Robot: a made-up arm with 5 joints. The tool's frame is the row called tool.
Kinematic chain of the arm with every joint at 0, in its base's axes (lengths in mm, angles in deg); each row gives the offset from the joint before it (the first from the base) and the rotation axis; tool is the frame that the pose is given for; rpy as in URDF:
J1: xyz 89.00 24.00 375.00 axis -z
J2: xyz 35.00 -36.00 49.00 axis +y
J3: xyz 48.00 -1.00 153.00 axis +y
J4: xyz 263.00 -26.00 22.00 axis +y
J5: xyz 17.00 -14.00 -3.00 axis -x
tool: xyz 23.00 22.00 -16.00 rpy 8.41 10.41 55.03
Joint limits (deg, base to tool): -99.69..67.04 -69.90..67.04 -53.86..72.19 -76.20..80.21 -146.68..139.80
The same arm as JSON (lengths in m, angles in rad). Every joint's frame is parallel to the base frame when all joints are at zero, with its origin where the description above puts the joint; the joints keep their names.
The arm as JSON. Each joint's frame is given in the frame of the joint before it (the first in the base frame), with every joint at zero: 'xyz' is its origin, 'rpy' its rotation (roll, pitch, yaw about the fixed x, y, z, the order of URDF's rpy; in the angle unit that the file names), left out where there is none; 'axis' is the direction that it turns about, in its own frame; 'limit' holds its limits. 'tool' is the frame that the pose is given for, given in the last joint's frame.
{"units": {"length": "m", "angle": "rad"}, "joints": [
  {"name": "J1", "type": "revolute", "origin": {"xyz": [0.089, 0.024, 0.375]}, "axis": [0.0, 0.0, -1.0], "limit": {"lower": -1.7399, "upper": 1.1701}},
  {"name": "J2", "type": "revolute", "origin": {"xyz": [0.035, -0.036, 0.049]}, "axis": [0.0, 1.0, 0.0], "limit": {"lower": -1.22, "upper": 1.1701}},
  {"name": "J3", "type": "revolute", "origin": {"xyz": [0.048, -0.001, 0.153]}, "axis": [0.0, 1.0, 0.0], "limit": {"lower": -0.94, "upper": 1.26}},
  {"name": "J4", "type": "revolute", "origin": {"xyz": [0.263, -0.026, 0.022]}, "axis": [0.0, 1.0, 0.0], "limit": {"lower": -1.3299, "upper": 1.3999}},
  {"name": "J5", "type": "revolute", "origin": {"xyz": [0.017, -0.014, -0.003]}, "axis": [-1.0, 0.0, 0.0], "limit": {"lower": -2.56, "upper": 2.44}}
], "tool": {"origin": {"xyz": [0.023, 0.022, -0.016], "rpy": [0.1468, 0.1817, 0.9605]}}}

